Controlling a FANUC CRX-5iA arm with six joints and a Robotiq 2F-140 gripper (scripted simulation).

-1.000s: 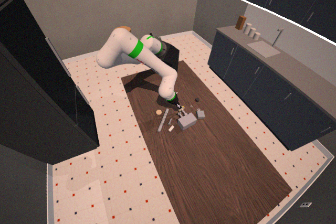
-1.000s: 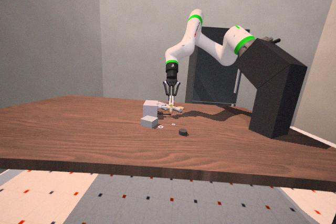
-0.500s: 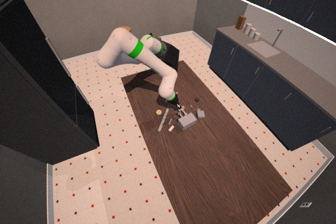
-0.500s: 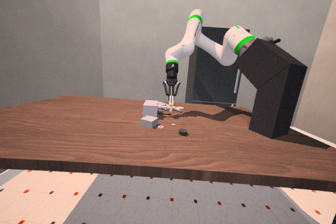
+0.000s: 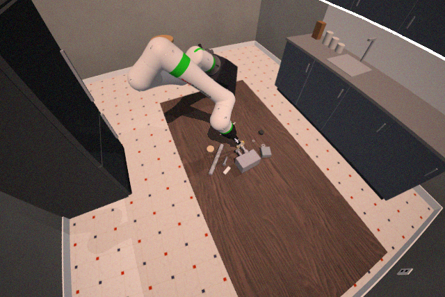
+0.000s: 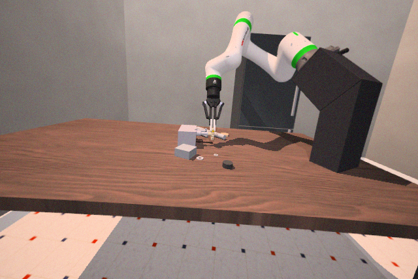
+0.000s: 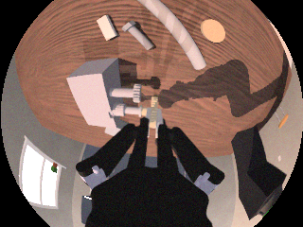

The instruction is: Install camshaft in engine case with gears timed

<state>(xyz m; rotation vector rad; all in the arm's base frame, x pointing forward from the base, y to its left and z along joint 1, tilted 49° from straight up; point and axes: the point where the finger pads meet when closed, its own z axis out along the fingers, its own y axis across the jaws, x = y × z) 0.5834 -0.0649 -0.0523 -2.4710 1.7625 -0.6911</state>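
My hand is 3 cm short of the crank gear, 2 cm to the left of it and 4 cm above it. The rest, counted from my hand: small bolt (6 cm ahead, 14 cm to the right, 9 cm below); long grey rod (1 cm ahead, 18 cm to the right, 9 cm below); small white block (12 cm ahead, 15 cm to the right, 10 cm below).
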